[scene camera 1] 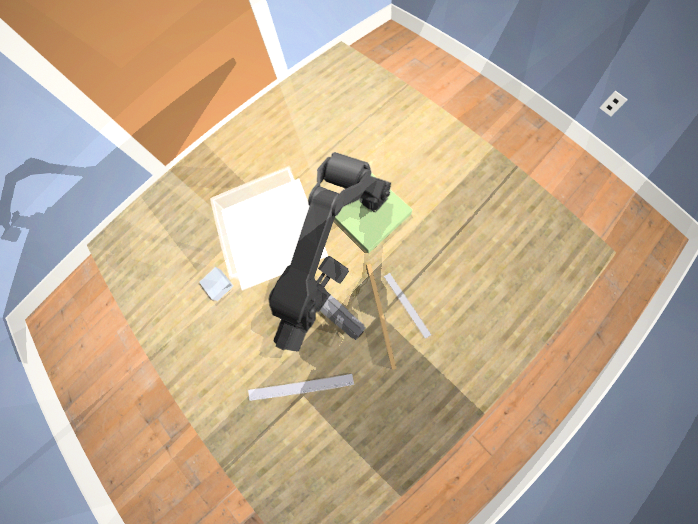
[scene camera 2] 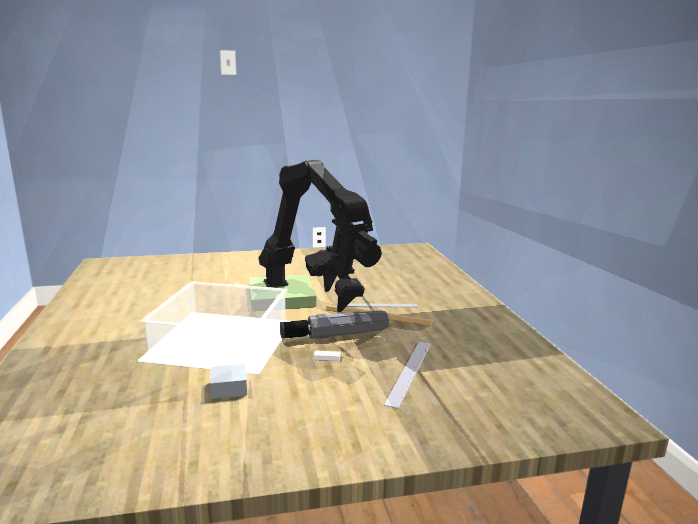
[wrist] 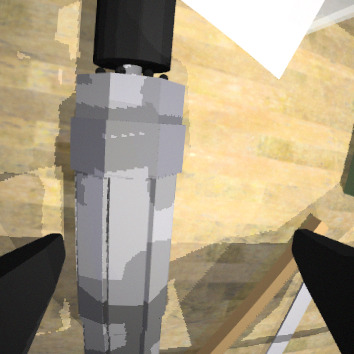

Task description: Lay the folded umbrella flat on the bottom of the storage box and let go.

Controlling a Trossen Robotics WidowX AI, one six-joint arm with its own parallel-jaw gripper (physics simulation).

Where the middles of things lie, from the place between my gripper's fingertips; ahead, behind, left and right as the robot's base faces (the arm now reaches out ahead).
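Counted from my hand: thin wooden stick (wrist: 285,265) 80 mm below, 150 mm to the left, 60 mm behind; storage box (scene camera 2: 217,324) 40 mm below, 280 mm to the right, 40 mm behind. Going by their middles, the thin wooden stick is the nearest to my hand of the things named here.
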